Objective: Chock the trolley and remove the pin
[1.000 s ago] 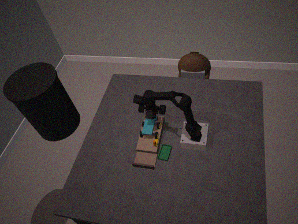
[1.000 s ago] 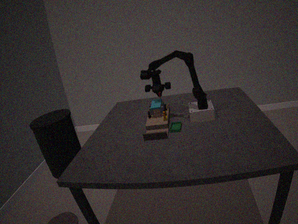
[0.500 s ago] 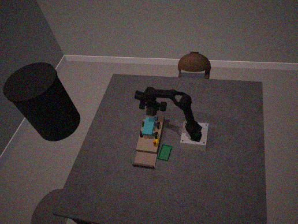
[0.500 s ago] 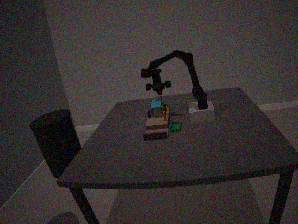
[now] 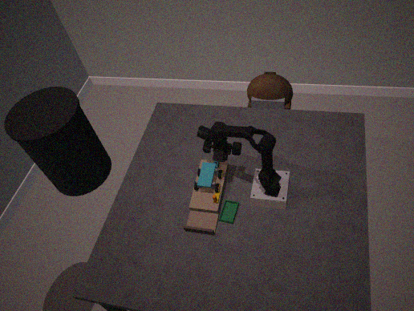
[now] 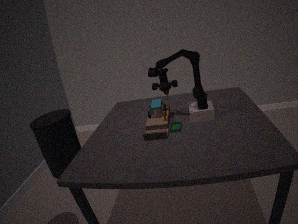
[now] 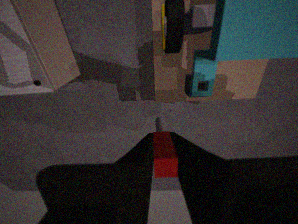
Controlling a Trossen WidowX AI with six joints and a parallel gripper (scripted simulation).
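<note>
The green tray is 23 cm to the left of my gripper tip, 18 cm below it and 9 cm behind it. Round my gripper tip: tan ramp: 14 cm to the left, 13 cm below, 5 cm ahead; trolley: 13 cm to the left, 6 cm below, 5 cm ahead; red-headed stop pin: right at my gripper tip.
</note>
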